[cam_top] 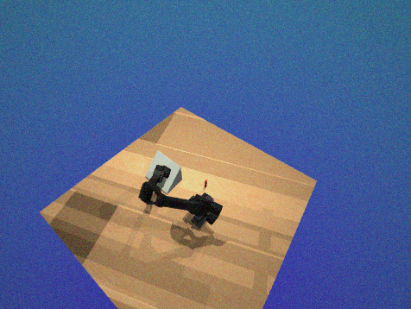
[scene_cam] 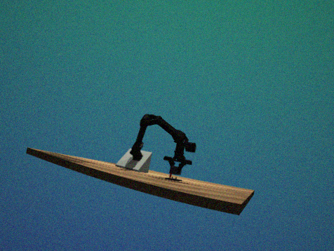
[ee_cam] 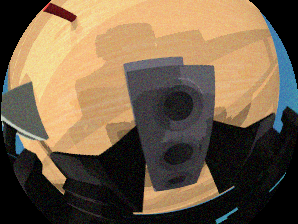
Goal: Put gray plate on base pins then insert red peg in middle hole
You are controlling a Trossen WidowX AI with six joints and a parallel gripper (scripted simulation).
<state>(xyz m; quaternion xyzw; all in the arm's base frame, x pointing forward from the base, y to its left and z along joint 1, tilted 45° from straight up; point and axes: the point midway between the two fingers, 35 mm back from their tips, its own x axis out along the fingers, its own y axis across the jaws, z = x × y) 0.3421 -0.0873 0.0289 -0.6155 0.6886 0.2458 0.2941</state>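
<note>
My gripper tip is now 40 mm above the dark base. From my gripper tip the other things lie so: red peg (190 mm to the left, 100 mm behind, 10 mm below); gray plate (30 mm above).
</note>
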